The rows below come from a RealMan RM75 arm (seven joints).
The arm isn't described. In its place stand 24 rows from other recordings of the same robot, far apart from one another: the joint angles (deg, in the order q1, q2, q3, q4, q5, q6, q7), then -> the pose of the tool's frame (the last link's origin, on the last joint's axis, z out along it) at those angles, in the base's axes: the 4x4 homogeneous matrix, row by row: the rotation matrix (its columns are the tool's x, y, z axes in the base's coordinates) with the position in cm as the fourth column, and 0 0 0 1 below.
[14.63, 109.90, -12.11, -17.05, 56.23, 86.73, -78.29] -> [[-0.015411 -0.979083 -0.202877 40.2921], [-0.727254 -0.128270 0.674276 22.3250], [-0.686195 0.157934 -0.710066 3.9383], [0 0 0 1]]
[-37.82, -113.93, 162.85, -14.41, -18.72, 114.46, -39.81] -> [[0.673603 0.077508 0.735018 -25.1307], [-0.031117 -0.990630 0.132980 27.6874], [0.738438 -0.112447 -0.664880 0.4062], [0 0 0 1]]
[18.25, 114.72, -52.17, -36.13, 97.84, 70.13, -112.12] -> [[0.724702 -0.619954 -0.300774 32.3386], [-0.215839 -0.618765 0.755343 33.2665], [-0.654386 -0.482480 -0.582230 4.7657], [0 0 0 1]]
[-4.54, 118.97, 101.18, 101.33, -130.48, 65.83, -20.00] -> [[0.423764 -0.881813 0.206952 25.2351], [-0.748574 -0.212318 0.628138 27.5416], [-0.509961 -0.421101 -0.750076 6.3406], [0 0 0 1]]
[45.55, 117.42, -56.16, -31.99, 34.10, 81.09, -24.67] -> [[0.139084 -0.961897 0.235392 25.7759], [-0.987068 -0.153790 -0.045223 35.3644], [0.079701 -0.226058 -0.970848 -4.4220], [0 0 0 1]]
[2.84, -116.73, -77.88, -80.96, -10.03, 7.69, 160.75] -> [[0.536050 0.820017 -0.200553 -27.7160], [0.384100 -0.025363 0.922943 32.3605], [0.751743 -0.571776 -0.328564 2.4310], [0 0 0 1]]
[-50.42, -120.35, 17.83, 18.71, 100.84, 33.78, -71.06] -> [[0.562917 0.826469 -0.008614 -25.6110], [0.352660 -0.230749 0.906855 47.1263], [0.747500 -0.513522 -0.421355 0.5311], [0 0 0 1]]
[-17.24, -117.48, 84.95, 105.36, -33.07, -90.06, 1.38] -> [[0.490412 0.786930 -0.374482 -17.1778], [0.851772 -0.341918 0.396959 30.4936], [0.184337 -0.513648 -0.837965 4.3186], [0 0 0 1]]
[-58.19, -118.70, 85.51, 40.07, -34.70, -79.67, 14.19] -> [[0.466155 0.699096 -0.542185 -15.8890], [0.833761 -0.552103 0.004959 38.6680], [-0.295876 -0.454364 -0.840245 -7.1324], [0 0 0 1]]
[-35.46, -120.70, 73.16, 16.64, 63.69, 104.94, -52.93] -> [[0.438150 0.078465 0.895471 -16.5118], [0.044343 -0.996857 0.065652 28.9562], [0.897808 0.010943 -0.440252 -4.1340], [0 0 0 1]]
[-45.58, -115.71, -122.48, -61.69, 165.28, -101.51, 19.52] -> [[0.244343 0.775654 -0.581943 -22.6796], [0.959841 -0.278778 0.031438 37.3280], [-0.137848 -0.566254 -0.812622 5.8676], [0 0 0 1]]
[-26.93, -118.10, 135.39, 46.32, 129.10, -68.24, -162.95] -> [[0.537319 0.624656 0.566651 -14.0093], [-0.461419 -0.344676 0.817491 34.9965], [0.705961 -0.700717 0.103027 -2.8930], [0 0 0 1]]
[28.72, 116.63, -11.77, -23.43, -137.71, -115.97, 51.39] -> [[0.719905 -0.196389 -0.665709 27.9832], [-0.149030 -0.980501 0.128092 24.3725], [-0.677884 0.006996 -0.735136 0.6602], [0 0 0 1]]
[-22.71, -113.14, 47.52, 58.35, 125.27, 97.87, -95.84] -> [[0.865435 0.497610 0.058368 -29.5085], [0.472626 -0.849491 0.234499 30.3706], [0.166272 -0.175358 -0.970362 6.7876], [0 0 0 1]]
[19.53, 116.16, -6.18, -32.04, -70.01, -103.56, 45.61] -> [[0.552907 -0.575648 -0.602431 32.2405], [0.598024 -0.229308 0.767975 26.8444], [-0.580225 -0.784887 0.217466 17.9882], [0 0 0 1]]
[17.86, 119.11, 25.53, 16.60, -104.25, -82.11, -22.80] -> [[0.897343 -0.406135 -0.172716 32.2371], [0.204920 0.036816 0.978086 27.9899], [-0.390876 -0.913071 0.116262 -1.2502], [0 0 0 1]]
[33.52, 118.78, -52.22, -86.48, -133.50, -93.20, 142.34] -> [[0.717471 -0.695282 0.042633 16.2679], [-0.629313 -0.620724 0.467618 36.9739], [-0.298663 -0.362332 -0.882902 9.6452], [0 0 0 1]]
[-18.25, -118.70, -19.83, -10.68, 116.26, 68.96, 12.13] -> [[0.921344 0.362756 0.139759 -34.4203], [-0.023854 -0.306080 0.951707 27.1085], [0.388015 -0.880184 -0.273352 -5.3012], [0 0 0 1]]
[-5.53, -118.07, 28.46, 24.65, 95.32, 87.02, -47.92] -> [[0.693086 0.674767 0.253614 -38.7987], [0.210851 -0.526205 0.823802 20.1661], [0.689328 -0.517491 -0.506981 2.5167], [0 0 0 1]]
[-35.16, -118.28, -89.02, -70.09, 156.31, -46.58, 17.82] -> [[0.847753 0.459929 -0.264158 -15.8844], [0.498411 -0.520480 0.693316 42.6407], [0.181387 -0.719420 -0.670472 -1.4192], [0 0 0 1]]
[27.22, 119.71, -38.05, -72.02, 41.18, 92.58, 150.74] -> [[-0.195825 0.974659 0.108128 27.6372], [0.885028 0.128166 0.447549 33.7040], [0.422349 0.183337 -0.887699 9.0284], [0 0 0 1]]
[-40.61, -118.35, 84.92, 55.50, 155.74, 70.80, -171.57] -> [[0.442112 0.692265 -0.570356 -22.5951], [0.896243 -0.366371 0.250042 38.6395], [-0.035867 -0.621724 -0.782415 -3.6726], [0 0 0 1]]
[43.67, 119.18, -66.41, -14.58, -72.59, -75.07, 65.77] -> [[0.662647 -0.433534 -0.610694 17.6092], [-0.251529 -0.896884 0.363774 37.1410], [-0.705431 -0.087446 -0.703364 -6.6217], [0 0 0 1]]
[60.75, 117.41, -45.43, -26.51, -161.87, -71.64, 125.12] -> [[0.717737 -0.584899 0.377818 20.3498], [-0.665929 -0.735123 0.127017 42.1176], [0.203451 -0.342765 -0.917126 -3.7531], [0 0 0 1]]
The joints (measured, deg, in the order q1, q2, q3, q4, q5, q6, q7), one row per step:
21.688, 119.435, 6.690, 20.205, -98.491, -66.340, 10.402
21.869, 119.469, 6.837, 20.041, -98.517, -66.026, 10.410
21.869, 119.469, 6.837, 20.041, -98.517, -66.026, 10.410
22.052, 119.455, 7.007, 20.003, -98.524, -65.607, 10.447
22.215, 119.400, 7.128, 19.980, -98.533, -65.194, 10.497
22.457, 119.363, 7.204, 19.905, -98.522, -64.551, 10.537
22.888, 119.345, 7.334, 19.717, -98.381, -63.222, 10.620
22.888, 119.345, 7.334, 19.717, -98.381, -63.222, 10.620
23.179, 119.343, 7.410, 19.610, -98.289, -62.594, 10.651
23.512, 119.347, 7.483, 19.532, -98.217, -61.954, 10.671
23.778, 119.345, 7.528, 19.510, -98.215, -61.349, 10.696
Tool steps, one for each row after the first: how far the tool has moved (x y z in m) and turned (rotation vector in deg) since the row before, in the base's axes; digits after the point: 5 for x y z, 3 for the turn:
0.00014, 0.00124, -0.00005, -0.075, -0.175, -0.095
0.00000, 0.00000, 0.00000, 0.000, 0.000, 0.000
0.00015, 0.00126, -0.00017, -0.144, -0.093, -0.184
0.00037, 0.00113, -0.00003, -0.171, -0.119, -0.177
0.00050, 0.00142, -0.00047, -0.341, -0.242, -0.245
0.00135, 0.00247, -0.00114, -0.665, -0.451, -0.659
0.00000, 0.00000, 0.00000, 0.000, 0.000, 0.000
0.00028, 0.00168, -0.00045, -0.281, -0.219, -0.251
-0.00009, 0.00183, -0.00062, -0.313, -0.207, -0.195
-0.00012, 0.00132, -0.00084, -0.369, -0.176, -0.168

